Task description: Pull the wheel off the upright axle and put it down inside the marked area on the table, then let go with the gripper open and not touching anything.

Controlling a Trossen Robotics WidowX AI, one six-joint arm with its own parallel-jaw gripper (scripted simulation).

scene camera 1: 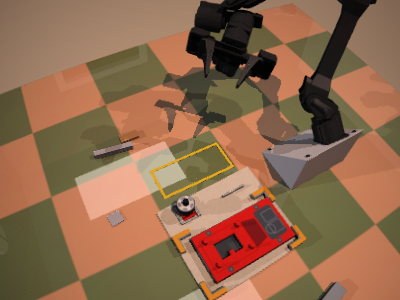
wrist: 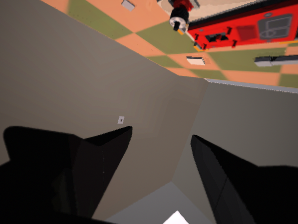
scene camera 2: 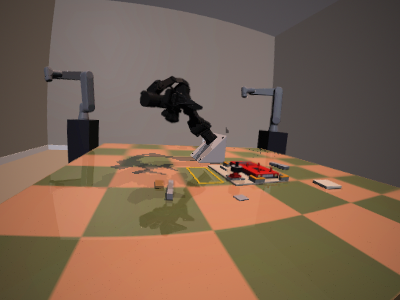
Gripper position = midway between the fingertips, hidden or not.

My gripper (scene camera 1: 221,81) is open, with nothing in its grasp.
My gripper also shows in the wrist view (wrist: 161,134) and in scene camera 2 (scene camera 2: 198,105).
